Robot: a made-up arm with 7 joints.
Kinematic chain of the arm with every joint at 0, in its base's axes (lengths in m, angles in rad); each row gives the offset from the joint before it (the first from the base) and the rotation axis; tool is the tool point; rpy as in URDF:
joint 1: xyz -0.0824 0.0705 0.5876 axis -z
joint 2: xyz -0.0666 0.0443 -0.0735 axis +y
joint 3: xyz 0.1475 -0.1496 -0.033 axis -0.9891 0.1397 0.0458
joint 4: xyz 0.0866 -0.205 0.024 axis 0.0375 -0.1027 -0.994
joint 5: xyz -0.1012 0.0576 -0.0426 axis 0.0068 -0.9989 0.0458
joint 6: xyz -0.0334 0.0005 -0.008 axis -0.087 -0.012 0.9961
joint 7: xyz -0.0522 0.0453 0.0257 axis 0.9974 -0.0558 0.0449
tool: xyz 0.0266 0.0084 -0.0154 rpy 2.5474 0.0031 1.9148
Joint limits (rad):
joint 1: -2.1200..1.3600
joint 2: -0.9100..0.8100
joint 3: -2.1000..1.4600
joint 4: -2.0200..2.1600
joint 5: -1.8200..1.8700
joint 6: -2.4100..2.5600
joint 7: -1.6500..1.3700
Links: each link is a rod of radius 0.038 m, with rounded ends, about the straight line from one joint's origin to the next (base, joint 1, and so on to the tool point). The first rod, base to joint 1, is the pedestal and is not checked.
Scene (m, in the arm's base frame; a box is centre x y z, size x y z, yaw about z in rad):
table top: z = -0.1
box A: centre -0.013 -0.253 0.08 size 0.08 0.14 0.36 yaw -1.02
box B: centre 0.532 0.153 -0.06 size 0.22 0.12 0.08 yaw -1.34
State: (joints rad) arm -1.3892 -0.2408 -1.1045 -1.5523 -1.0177 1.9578 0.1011
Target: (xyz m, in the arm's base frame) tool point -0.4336 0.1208 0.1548
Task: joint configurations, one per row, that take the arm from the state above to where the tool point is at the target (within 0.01 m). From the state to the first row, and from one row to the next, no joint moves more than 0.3 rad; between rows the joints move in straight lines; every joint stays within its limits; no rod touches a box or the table.
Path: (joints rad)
1: -1.1365 -0.2045 -1.2704 -1.4823 -1.1514 1.9639 0.3126
2: -0.8838 -0.1681 -1.4363 -1.4123 -1.2851 1.9699 0.5241
3: -0.6312 -0.1318 -1.6023 -1.3423 -1.4189 1.9760 0.7356
4: -0.3785 -0.0955 -1.7682 -1.2723 -1.5526 1.9820 0.9470
5: -0.1258 -0.0591 -1.9341 -1.2023 -1.6863 1.9881 1.1585
6: 0.1269 -0.0228 -2.1000 -1.1323 -1.8200 1.9941 1.3700
7: 0.3089 0.1438 -1.9273 -1.1603 -1.5559 1.8976 1.1365
8: 0.4909 0.3103 -1.7546 -1.1883 -1.2918 1.8011 0.9030
9: 0.6729 0.4769 -1.5819 -1.2163 -1.0276 1.7045 0.6696
10: 0.8549 0.6434 -1.4093 -1.2444 -0.7635 1.6080 0.4361
11: 1.0369 0.8100 -1.2366 -1.2724 -0.4994 1.5114 0.2026

